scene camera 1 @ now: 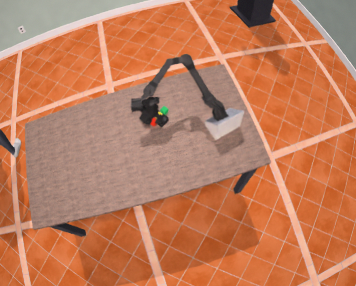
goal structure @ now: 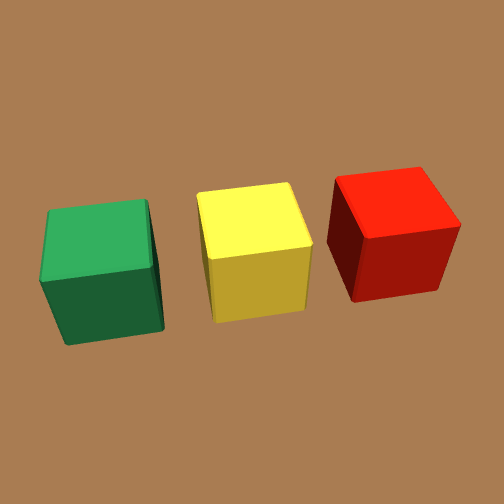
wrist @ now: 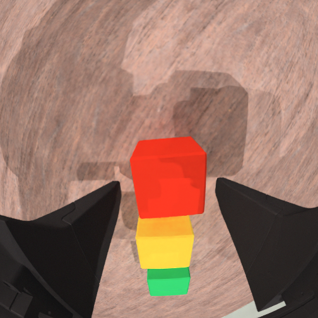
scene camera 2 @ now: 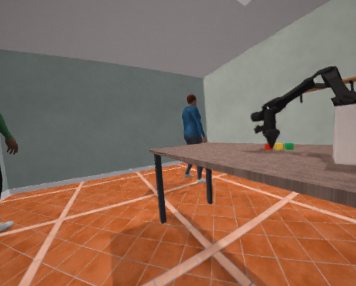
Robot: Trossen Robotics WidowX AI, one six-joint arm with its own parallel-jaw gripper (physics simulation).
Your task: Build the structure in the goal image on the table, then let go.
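Places are measured from the arm's base along level axes (x ahead, y left, z up), in metres.
Where they show: gripper, fingertip midpoint: (scene camera 1: 154, 120) (scene camera 2: 270, 147); arm's base, origin of the base link: (scene camera 1: 221, 117).
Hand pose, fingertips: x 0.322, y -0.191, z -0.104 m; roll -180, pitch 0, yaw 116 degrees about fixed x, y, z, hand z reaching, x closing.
Observation:
Each offset is from my fingertips to the top centre of the thing. Level surfaces: height alone.
A red cube @(dx +0.009, dy +0.005, dz +0.020 m) (scene camera 1: 153, 121) (scene camera 2: 268, 147) (wrist: 168, 186), a yellow cube @(dx -0.035, dy -0.014, dz +0.020 m) (scene camera 1: 160, 113) (scene camera 2: 279, 147) (wrist: 165, 250) and a green cube @(dx -0.078, dy -0.038, dz +0.020 m) (scene camera 1: 164, 109) (scene camera 2: 289, 146) (wrist: 168, 285) lie in a row on the table @(dz -0.012 m) (scene camera 1: 90, 160) (scene camera 2: 210, 155). Yellow is the middle one. Any gaps between the cubes are hard to judge in the wrist view. My gripper (scene camera 2: 271, 145) (wrist: 168, 186) is open, low over the red end of the row. Its two fingertips are on either side of the red cube, with a space on each side in the wrist view.
The arm's pale base block (scene camera 1: 226, 126) (scene camera 2: 345, 135) stands near one end of the table. The arm arches over the table to the cubes. A person in blue (scene camera 2: 192, 122) stands beyond the table. A dark stand (scene camera 1: 255, 10) is on the floor behind.

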